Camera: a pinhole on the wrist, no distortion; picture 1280 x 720 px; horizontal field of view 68.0 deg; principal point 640.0 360.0 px. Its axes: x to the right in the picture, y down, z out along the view. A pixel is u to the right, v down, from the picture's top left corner.
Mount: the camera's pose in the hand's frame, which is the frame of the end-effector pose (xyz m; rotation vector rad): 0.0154 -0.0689 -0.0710 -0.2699 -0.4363 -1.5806
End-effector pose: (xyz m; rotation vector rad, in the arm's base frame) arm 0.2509 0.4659 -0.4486 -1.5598 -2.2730 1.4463
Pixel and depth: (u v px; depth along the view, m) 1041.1 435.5 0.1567
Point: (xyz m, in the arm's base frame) 0.1545 0.4027 -0.4670
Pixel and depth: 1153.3 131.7 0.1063
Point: 0.1869 0.4129 -0.4130
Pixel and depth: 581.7 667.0 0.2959
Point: 0.1667 0.4028 -0.6494
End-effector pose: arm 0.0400 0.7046 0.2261 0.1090 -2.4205 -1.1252
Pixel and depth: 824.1 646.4 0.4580
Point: -0.2213 0.9852 0.0826
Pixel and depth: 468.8 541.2 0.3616
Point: -0.0938 0.9504 0.2253
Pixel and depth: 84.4 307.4 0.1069
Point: 0.0423 0.7242 0.2541
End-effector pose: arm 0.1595 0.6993 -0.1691 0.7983 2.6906 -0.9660
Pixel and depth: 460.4 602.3 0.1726
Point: 0.1390 0.6940 -0.2605
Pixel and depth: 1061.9 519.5 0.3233
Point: 0.0971 0.4932 -0.3694
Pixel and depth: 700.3 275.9 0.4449
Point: 0.2637 0.5229 -0.4605
